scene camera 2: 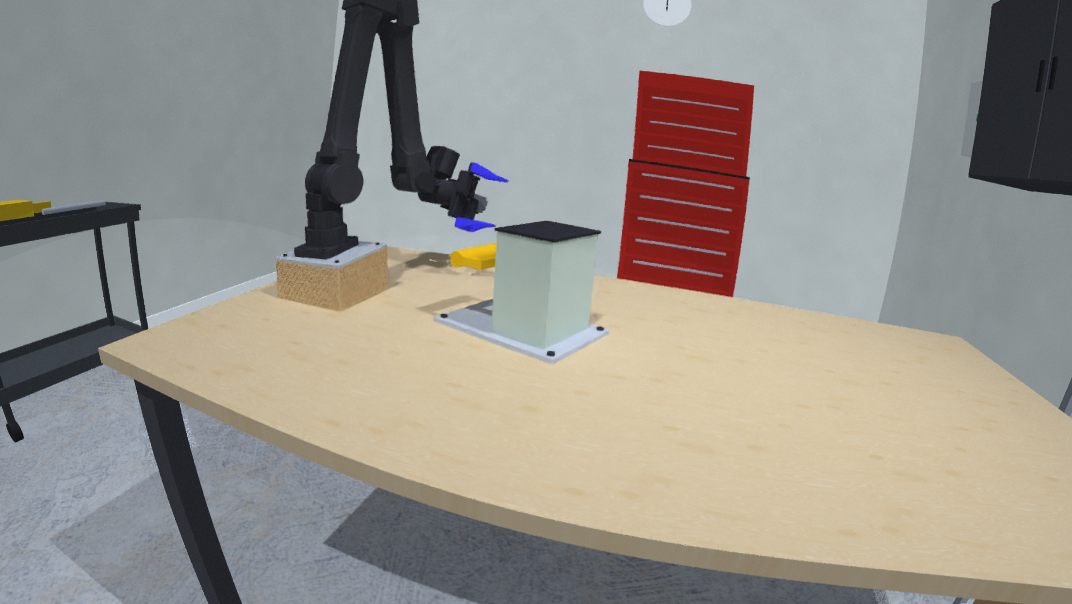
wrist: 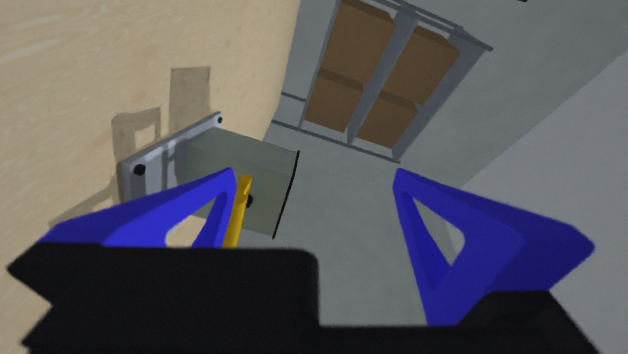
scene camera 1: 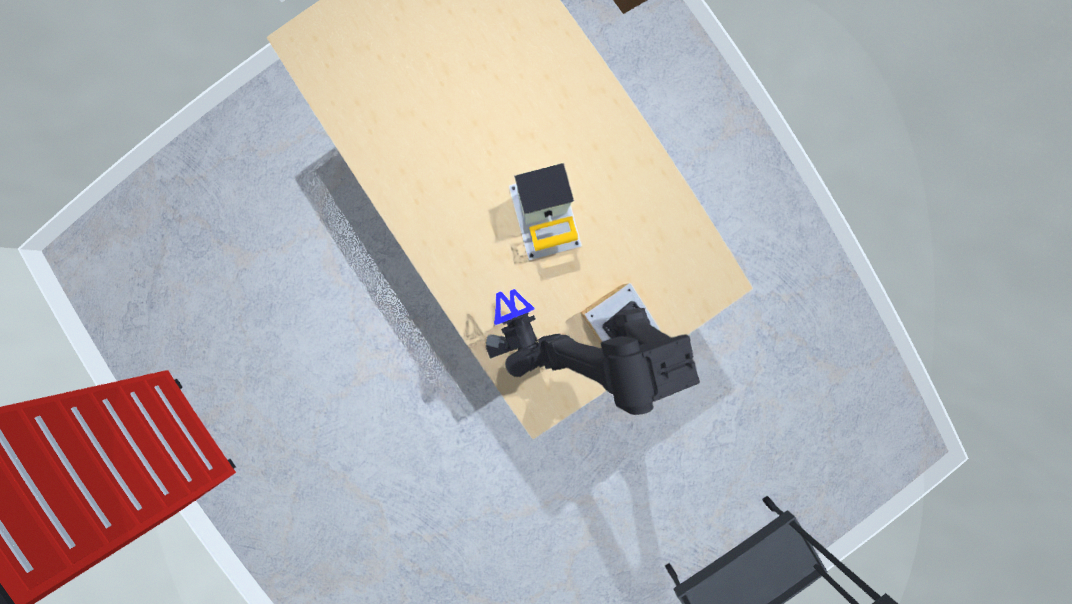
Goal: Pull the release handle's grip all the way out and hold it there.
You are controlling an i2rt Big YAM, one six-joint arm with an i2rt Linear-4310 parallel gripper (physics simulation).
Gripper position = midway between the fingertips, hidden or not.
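My gripper (scene camera 2: 500,203), (wrist: 314,177), (scene camera 1: 505,291). Grey base plate (scene camera 2: 476,320), (scene camera 1: 525,230).
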